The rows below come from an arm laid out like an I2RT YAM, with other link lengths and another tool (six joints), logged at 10 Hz.
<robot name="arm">
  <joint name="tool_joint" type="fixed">
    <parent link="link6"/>
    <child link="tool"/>
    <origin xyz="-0.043 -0.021 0.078" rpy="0 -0.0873 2.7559"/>
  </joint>
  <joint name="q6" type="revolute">
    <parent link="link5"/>
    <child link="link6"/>
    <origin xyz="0.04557 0 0.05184" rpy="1.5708 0 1.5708"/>
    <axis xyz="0 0 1"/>
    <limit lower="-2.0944" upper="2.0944"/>
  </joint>
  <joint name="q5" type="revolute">
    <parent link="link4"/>
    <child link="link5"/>
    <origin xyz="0.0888 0.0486 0.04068" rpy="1.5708 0 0"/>
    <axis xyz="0 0 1"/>
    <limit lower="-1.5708" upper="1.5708"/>
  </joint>
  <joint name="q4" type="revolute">
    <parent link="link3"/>
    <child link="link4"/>
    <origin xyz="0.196 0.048 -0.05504"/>
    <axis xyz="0 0 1"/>
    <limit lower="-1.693" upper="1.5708"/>
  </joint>
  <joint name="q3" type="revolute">
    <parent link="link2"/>
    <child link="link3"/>
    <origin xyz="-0.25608 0 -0.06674" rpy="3.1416 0 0"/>
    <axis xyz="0 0 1"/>
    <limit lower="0" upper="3.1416"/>
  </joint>
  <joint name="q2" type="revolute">
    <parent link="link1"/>
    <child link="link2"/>
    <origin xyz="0.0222 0.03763 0.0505" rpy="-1.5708 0 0"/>
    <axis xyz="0 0 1"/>
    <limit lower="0" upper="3.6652"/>
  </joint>
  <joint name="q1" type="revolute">
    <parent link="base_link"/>
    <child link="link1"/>
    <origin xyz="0 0 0.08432"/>
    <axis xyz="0 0 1"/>
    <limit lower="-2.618" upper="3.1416"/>
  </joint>
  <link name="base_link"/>
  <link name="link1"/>
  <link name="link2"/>
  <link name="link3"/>
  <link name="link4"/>
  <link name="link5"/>
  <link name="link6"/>
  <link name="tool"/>
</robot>
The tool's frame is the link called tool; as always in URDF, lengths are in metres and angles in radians.
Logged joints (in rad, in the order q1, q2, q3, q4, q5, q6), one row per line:
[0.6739 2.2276 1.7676 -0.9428 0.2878 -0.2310]
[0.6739 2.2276 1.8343 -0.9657 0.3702 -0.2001]
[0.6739 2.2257 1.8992 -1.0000 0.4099 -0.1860]
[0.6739 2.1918 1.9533 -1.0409 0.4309 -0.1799]
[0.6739 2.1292 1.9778 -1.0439 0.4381 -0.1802]
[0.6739 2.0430 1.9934 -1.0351 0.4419 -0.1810]
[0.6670 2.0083 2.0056 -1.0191 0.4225 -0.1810]
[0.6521 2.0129 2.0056 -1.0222 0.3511 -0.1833]
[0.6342 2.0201 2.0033 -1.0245 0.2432 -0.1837]
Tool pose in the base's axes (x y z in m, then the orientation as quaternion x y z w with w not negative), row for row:
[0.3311 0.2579 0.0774 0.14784 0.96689 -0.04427 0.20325]
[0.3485 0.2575 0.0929 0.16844 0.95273 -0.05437 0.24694]
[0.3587 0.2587 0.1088 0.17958 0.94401 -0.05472 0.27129]
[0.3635 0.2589 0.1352 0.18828 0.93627 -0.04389 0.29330]
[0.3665 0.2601 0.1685 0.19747 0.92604 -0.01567 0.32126]
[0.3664 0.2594 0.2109 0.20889 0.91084 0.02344 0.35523]
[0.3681 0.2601 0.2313 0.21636 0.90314 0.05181 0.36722]
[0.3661 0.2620 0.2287 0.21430 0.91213 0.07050 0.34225]
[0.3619 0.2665 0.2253 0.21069 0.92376 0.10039 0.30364]
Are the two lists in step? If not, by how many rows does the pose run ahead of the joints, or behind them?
They are in step.
